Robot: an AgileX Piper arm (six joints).
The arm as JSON. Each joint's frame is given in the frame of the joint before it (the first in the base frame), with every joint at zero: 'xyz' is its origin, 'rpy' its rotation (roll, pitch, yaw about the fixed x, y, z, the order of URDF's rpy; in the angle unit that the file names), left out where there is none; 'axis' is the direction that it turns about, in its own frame. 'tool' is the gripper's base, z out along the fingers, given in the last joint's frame.
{
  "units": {
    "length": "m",
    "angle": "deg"
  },
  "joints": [
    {
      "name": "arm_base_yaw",
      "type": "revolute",
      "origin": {
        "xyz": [
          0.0,
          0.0,
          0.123
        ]
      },
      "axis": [
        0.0,
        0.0,
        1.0
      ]
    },
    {
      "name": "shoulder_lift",
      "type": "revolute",
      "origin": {
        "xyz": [
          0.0,
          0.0,
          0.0
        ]
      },
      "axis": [
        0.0,
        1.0,
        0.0
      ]
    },
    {
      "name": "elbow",
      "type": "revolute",
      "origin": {
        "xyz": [
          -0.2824,
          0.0,
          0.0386
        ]
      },
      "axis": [
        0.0,
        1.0,
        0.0
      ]
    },
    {
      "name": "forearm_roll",
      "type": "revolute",
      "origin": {
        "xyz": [
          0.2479,
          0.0,
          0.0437
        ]
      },
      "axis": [
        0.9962,
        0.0,
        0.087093
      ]
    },
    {
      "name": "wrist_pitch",
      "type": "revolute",
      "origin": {
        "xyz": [
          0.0,
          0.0,
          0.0
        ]
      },
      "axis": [
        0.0,
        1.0,
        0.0
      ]
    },
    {
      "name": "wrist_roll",
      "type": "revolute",
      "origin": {
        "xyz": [
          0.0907,
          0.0,
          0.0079
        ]
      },
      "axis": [
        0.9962,
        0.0,
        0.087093
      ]
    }
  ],
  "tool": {
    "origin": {
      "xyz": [
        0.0,
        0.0,
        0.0
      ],
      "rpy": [
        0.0,
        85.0,
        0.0
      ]
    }
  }
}
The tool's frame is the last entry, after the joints.
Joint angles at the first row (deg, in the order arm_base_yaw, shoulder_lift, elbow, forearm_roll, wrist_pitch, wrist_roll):
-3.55 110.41 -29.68 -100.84 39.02 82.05
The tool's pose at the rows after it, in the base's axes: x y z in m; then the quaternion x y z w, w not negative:
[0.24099 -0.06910 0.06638 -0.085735 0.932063 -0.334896 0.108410]
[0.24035 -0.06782 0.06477 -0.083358 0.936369 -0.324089 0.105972]
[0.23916 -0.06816 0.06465 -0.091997 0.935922 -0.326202 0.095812]
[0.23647 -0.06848 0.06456 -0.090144 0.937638 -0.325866 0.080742]
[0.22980 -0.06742 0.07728 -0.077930 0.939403 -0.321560 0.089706]
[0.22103 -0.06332 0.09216 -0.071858 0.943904 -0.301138 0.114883]
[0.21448 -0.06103 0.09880 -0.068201 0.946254 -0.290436 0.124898]
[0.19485 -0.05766 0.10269 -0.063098 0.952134 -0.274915 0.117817]
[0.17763 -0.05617 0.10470 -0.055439 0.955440 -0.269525 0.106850]
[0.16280 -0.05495 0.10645 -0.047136 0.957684 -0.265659 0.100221]
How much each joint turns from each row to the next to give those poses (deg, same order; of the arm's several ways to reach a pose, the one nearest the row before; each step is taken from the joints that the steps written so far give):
-0.12 0.46 0.00 0.28 -2.29 -0.23
-0.05 0.06 0.00 0.69 -1.26 -0.23
0.00 -0.01 0.00 1.32 0.17 -2.41
0.00 -0.11 0.00 3.09 0.11 -2.92
0.00 -4.07 1.49 2.87 -0.63 -2.12
-0.06 -5.67 2.29 1.55 -2.86 -1.37
0.00 -2.98 1.43 1.32 -1.38 -1.04
0.00 -4.12 3.67 3.72 -1.43 -2.86
0.00 -3.15 3.04 3.44 -0.06 -2.46
0.00 -2.93 2.63 2.69 0.06 -1.72

